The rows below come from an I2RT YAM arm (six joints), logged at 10 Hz.
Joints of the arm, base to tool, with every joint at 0 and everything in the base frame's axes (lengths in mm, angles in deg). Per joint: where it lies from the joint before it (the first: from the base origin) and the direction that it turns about. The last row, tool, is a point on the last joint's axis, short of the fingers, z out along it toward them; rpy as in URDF.
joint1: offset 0 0 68 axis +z
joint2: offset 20 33.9 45.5 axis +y
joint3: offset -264 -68.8 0 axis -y
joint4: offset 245 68.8 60 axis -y
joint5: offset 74 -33.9 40.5 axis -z
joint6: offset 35.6 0 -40.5 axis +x
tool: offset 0 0 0 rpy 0 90 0
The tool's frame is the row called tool.
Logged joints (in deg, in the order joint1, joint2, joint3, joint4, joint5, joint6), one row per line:
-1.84, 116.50, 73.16, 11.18, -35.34, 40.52
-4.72, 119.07, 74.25, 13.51, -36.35, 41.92
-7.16, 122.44, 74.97, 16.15, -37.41, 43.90
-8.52, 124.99, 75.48, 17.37, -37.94, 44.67
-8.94, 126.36, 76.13, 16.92, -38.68, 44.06
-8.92, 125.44, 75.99, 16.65, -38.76, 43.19
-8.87, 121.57, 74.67, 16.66, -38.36, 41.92
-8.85, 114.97, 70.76, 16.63, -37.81, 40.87
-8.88, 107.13, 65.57, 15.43, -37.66, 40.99
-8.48, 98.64, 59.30, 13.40, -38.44, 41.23
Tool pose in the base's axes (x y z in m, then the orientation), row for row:
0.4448, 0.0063, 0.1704, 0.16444, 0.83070, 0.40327, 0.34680
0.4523, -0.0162, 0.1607, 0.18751, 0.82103, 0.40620, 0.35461
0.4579, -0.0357, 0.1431, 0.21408, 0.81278, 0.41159, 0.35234
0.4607, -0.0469, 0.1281, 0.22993, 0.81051, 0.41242, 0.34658
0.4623, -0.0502, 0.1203, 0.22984, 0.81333, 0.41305, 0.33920
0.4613, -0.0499, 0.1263, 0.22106, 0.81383, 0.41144, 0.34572
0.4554, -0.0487, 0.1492, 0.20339, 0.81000, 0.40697, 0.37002
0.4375, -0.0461, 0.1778, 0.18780, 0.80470, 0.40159, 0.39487
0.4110, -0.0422, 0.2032, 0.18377, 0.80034, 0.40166, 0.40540
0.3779, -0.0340, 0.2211, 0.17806, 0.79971, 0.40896, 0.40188
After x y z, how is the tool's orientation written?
As a quaternion, x y z w.
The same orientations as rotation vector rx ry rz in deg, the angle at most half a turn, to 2 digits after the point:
24.44, 123.48, 59.94
27.77, 121.58, 60.15
31.74, 120.49, 61.02
34.18, 120.49, 61.31
34.29, 121.34, 61.62
32.88, 121.03, 61.19
29.90, 119.07, 59.82
27.29, 116.92, 58.35
26.57, 115.71, 58.07
25.79, 115.81, 59.22

